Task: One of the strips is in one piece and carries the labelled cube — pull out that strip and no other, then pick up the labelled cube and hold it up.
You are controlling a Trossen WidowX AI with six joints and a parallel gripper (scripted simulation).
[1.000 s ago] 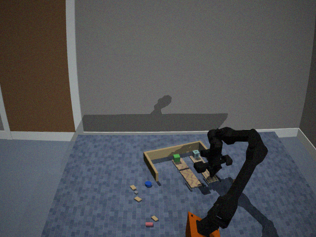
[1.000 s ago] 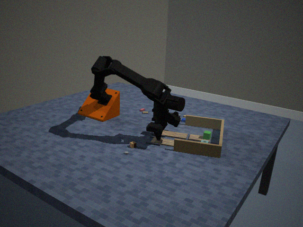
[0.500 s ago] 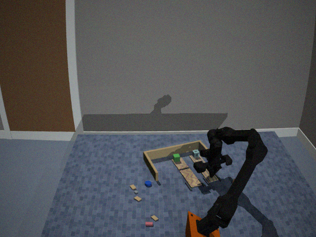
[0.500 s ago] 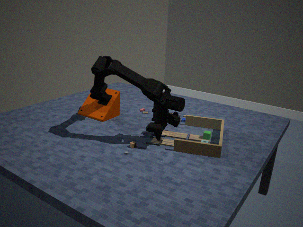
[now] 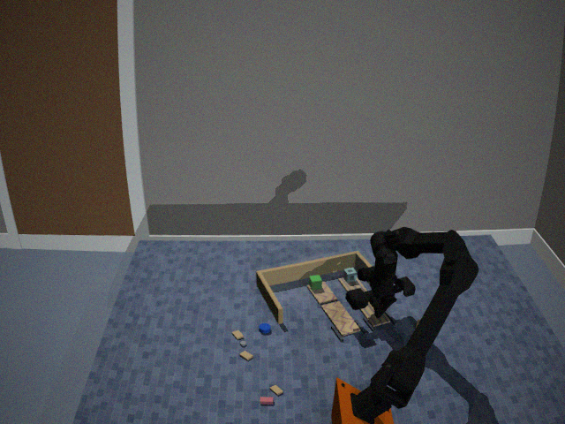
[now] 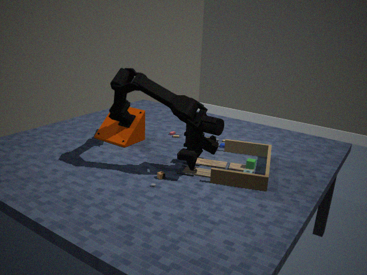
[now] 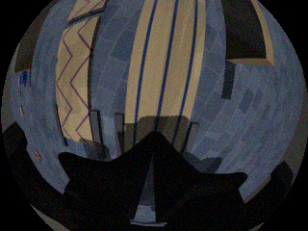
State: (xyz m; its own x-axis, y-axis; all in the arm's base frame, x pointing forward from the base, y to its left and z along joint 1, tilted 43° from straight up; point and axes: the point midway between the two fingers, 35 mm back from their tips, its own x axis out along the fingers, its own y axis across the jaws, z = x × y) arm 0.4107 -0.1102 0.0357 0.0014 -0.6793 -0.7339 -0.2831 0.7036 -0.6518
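The teal labelled cube lies 190 mm ahead of my gripper tip, 60 mm to the left of it and 10 mm above it. From my gripper tip the other things lie so: blue object: 310 mm to the left, 30 mm behind; zigzag strip: 100 mm to the left, 10 mm ahead; tan cube: 110 mm to the right, 50 mm behind.
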